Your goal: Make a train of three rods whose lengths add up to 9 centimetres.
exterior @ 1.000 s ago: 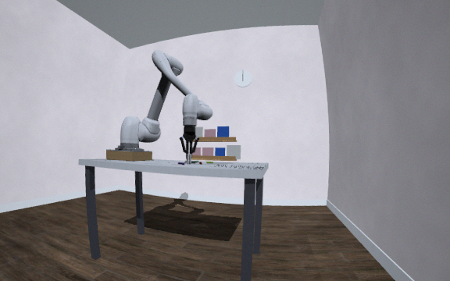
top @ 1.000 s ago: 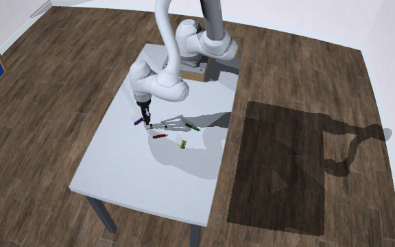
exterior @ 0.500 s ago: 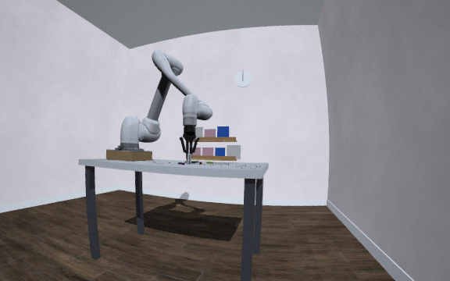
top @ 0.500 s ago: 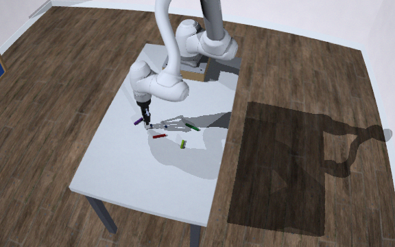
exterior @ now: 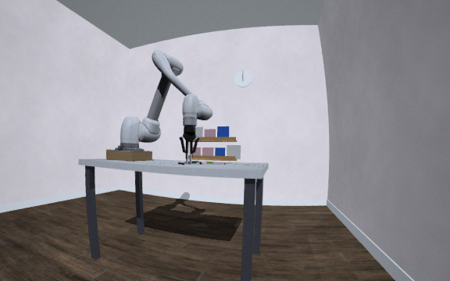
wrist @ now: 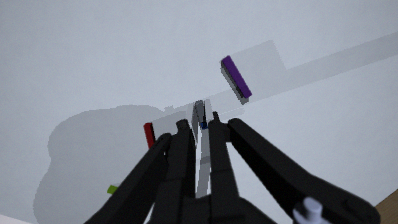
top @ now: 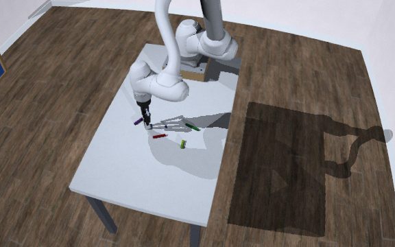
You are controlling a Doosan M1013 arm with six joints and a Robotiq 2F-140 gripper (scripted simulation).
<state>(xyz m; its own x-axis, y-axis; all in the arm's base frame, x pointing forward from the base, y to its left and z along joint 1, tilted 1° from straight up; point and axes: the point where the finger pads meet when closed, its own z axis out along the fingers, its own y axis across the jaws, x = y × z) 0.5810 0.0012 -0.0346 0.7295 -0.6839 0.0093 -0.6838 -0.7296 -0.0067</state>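
Right now my hand is 3 cm above the grey rod. Also, from my hand: purple rod: 7 cm to the right, 3 cm below, 1 cm behind; then red rod: 9 cm to the left, 3 cm below, 3 cm ahead; then lime rod: 23 cm to the left, 3 cm below, 3 cm ahead.
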